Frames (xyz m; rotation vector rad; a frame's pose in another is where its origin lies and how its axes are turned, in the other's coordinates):
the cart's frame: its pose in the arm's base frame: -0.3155 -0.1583 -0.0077 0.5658 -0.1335 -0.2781
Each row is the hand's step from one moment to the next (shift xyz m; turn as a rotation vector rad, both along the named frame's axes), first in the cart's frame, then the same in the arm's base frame.
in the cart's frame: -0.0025 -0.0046 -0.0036 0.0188 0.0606 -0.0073
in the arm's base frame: -0.0027 -0.0011 -0.0056 0.0329 0.0471 0.0279
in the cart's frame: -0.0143 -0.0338 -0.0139 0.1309 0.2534 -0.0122
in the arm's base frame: -0.0184 -0.0160 -0.0308 0.1838 0.1723 0.1343
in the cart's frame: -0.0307 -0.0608 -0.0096 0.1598 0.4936 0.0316
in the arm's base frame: -0.0409 -0.0352 -0.0427 0.2561 0.3355 0.3034
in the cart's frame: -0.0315 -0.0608 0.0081 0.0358 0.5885 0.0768
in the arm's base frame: -0.0452 -0.0439 -0.0279 0.1499 0.4258 0.3870
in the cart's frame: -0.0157 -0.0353 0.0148 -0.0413 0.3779 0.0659
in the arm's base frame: -0.0258 -0.0314 -0.0076 0.0316 0.2840 0.2592
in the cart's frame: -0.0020 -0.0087 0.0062 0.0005 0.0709 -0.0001
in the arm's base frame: -0.0051 -0.0096 0.0003 0.0163 0.0572 0.0386
